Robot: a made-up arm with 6 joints. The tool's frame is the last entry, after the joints. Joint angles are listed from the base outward. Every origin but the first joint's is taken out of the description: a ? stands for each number. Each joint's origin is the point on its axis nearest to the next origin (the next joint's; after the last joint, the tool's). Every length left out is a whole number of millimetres.
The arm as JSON. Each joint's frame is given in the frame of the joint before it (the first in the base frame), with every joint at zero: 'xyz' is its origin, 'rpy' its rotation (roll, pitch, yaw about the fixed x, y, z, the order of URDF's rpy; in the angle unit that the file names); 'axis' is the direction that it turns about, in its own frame. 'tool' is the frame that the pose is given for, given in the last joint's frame.
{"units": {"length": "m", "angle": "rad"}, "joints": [
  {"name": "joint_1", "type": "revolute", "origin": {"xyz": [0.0, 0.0, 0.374], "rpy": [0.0, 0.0, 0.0]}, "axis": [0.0, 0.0, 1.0]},
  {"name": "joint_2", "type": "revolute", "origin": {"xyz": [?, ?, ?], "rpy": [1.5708, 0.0, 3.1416]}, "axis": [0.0, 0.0, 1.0]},
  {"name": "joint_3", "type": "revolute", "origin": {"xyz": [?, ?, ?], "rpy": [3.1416, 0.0, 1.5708]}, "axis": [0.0, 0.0, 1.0]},
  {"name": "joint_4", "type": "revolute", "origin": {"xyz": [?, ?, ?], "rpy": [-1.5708, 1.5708, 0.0]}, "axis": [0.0, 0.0, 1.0]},
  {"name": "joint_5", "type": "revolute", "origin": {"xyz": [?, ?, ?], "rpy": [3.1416, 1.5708, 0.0]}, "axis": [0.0, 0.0, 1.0]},
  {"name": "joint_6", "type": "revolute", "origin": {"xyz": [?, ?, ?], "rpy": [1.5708, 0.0, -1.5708]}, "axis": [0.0, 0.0, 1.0]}
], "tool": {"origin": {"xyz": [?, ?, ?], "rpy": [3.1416, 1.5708, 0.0]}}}
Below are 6 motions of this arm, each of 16 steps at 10 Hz.
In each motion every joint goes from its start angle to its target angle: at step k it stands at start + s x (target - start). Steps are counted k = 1, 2, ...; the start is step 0. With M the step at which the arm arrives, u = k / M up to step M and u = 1 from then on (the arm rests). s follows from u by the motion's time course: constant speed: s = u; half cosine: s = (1 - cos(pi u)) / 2; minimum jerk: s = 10 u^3 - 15 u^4 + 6 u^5.
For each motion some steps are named. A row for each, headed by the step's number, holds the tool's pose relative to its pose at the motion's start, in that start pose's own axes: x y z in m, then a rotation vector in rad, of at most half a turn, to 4 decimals.
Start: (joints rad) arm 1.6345 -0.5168 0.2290 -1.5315 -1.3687 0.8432
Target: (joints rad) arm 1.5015 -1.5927 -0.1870 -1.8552 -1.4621 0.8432
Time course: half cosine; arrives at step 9
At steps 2, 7, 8, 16:
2: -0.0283 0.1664 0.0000 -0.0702 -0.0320 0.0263
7: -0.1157 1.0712 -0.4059 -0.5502 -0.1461 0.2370
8: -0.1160 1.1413 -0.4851 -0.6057 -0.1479 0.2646
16: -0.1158 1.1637 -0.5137 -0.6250 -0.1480 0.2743

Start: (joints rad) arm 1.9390 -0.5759 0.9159 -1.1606 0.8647 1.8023
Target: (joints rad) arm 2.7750 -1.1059 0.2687 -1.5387 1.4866 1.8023
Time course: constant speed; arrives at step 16
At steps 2, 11, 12, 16:
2: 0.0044 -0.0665 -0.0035 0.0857 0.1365 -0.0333
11: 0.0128 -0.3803 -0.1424 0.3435 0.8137 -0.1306
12: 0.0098 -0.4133 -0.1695 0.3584 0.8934 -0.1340
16: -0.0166 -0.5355 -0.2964 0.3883 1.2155 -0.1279

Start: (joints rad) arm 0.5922 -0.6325 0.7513 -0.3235 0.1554 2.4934
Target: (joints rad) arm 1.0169 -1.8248 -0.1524 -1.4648 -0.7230 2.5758
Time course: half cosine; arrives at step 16
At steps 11, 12, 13, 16:
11: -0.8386 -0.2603 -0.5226 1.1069 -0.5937 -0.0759
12: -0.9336 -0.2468 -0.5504 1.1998 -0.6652 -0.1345
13: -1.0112 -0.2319 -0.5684 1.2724 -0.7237 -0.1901
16: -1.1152 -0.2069 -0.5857 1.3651 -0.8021 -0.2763

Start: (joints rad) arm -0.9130 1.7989 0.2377 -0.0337 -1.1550 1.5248
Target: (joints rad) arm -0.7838 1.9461 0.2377 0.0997 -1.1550 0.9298
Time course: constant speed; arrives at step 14
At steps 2, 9, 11, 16:
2: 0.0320 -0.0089 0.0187 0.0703 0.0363 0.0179
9: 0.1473 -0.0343 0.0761 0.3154 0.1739 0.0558
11: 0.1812 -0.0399 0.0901 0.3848 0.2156 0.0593
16: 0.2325 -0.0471 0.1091 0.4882 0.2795 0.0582

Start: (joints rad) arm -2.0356 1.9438 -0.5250 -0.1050 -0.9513 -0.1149
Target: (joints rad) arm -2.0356 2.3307 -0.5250 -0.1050 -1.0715 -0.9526
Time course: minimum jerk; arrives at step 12
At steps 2, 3, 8, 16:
2: 0.0140 -0.0002 0.0056 0.0309 0.0177 -0.0031
3: 0.0411 -0.0008 0.0157 0.0901 0.0513 -0.0106
8: 0.3252 -0.0145 0.0778 0.6799 0.3595 -0.1915
16: 0.4141 -0.0215 0.0817 0.8538 0.4372 -0.2843

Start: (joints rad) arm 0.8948 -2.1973 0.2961 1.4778 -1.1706 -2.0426
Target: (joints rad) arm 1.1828 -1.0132 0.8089 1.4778 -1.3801 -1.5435
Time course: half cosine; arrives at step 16
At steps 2, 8, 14, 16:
2: 0.0419 0.0125 -0.0541 -0.0391 0.0056 -0.0240
8: 0.4947 -0.0410 -0.7881 -0.5170 0.1190 -0.2934
14: 0.7069 -0.4452 -1.5629 -0.9965 0.3126 -0.5104
16: 0.7087 -0.4907 -1.6235 -1.0359 0.3319 -0.5253

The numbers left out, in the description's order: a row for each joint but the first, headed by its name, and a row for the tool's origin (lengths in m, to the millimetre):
joint_2: 0.0 0.0 0.0
joint_3: 0.0 1.084 0.0
joint_4: 0.0 -1.139 0.0
joint_5: -0.135 0.0 0.0
joint_6: 0.0 0.0 0.0
tool: 0.0 0.0 0.0

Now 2 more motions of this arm.
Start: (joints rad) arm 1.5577 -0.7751 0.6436 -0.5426 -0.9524 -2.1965
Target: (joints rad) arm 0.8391 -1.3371 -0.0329 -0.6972 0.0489 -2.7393
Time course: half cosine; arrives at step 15
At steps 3, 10, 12, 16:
3: -0.0305 -0.0587 -0.0149 0.0307 0.0153 0.1039
10: -0.1182 -0.5413 -0.0187 0.1049 0.3039 0.7441
12: -0.1121 -0.6607 0.0143 0.0827 0.4151 0.8627
16: -0.1048 -0.7326 0.0420 0.0607 0.4905 0.9269

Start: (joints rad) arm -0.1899 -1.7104 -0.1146 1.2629 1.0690 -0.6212
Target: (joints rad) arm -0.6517 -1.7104 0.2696 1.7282 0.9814 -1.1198
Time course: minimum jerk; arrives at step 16
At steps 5, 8, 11, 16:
5: 0.1156 0.0129 0.0854 -0.0488 0.0645 0.0937
8: 0.3294 0.0830 0.2296 -0.1424 0.1921 0.2392
11: 0.5445 0.2136 0.3557 -0.2475 0.3277 0.3546
16: 0.6614 0.3125 0.4155 -0.3124 0.4035 0.4056

